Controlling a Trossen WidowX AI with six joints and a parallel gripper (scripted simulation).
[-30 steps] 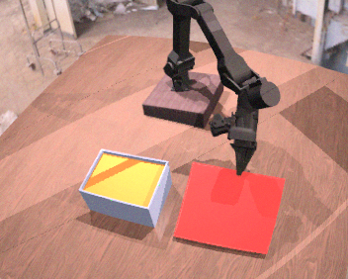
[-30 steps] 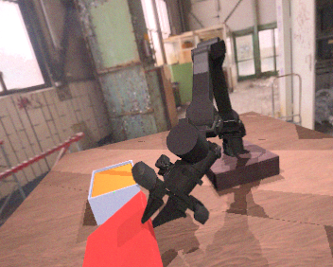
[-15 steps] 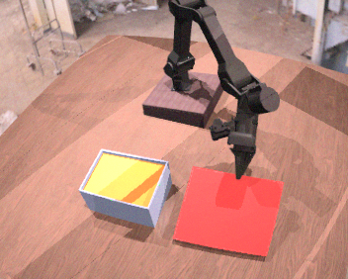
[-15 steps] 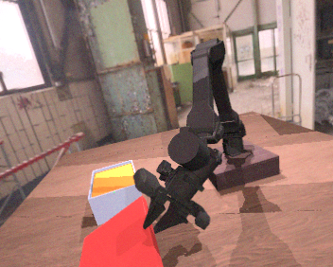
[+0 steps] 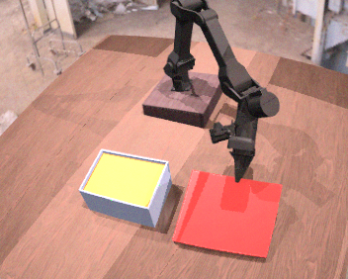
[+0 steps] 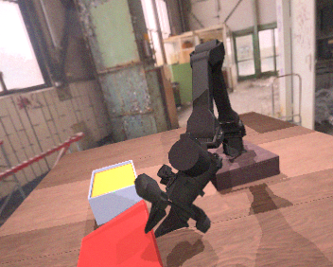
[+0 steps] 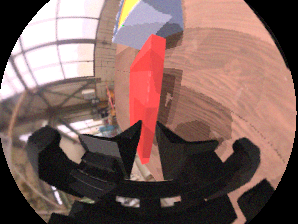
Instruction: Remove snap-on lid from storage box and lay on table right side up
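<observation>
Right now my gripper tip is 80 mm short of the lid, 10 mm to the left of it and 20 mm above it. Round my gripper tip: storage box (50 mm ahead, 280 mm to the right, 20 mm below).
</observation>
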